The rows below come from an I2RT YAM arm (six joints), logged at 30 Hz.
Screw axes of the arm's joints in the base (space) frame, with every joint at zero. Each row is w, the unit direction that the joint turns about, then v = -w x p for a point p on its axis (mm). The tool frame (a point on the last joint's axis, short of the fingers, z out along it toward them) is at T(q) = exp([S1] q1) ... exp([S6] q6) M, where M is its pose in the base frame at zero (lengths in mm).
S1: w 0 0 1 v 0 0 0
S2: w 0 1 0 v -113.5 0 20
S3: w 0 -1 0 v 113.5 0 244
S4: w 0 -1 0 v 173.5 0 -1
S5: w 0 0 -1 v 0 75 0
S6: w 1 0 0 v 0 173.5 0
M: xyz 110.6 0 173.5 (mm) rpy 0 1.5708 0 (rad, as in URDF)
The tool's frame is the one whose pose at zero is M.
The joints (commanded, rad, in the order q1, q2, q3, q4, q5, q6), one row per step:
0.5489, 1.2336, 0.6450, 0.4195, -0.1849, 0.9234
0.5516, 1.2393, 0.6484, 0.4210, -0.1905, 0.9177
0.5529, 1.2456, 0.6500, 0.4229, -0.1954, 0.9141
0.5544, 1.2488, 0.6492, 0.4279, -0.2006, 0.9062
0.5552, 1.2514, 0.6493, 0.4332, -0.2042, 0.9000
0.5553, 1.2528, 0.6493, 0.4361, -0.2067, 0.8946
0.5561, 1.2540, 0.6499, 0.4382, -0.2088, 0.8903
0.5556, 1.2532, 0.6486, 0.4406, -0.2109, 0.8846
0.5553, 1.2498, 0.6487, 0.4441, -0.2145, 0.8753
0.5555, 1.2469, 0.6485, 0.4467, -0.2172, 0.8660
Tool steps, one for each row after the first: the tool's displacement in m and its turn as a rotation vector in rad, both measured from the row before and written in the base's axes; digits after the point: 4 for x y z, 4 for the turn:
0.0005, 0.0014, -0.0001, -0.0038, -0.0026, 0.0092
0.0006, 0.0010, -0.0009, -0.0034, 0.0004, 0.0067
0.0000, 0.0007, -0.0006, -0.0044, -0.0057, 0.0080
0.0002, 0.0005, -0.0001, -0.0024, -0.0063, 0.0054
0.0001, 0.0002, -0.0001, -0.0027, -0.0047, 0.0034
0.0001, 0.0004, 0.0001, -0.0020, -0.0040, 0.0036
-0.0002, -0.0002, 0.0000, -0.0027, -0.0053, 0.0025
-0.0004, -0.0002, 0.0013, -0.0024, -0.0120, 0.0047
-0.0004, -0.0001, 0.0010, -0.0034, -0.0107, 0.0043

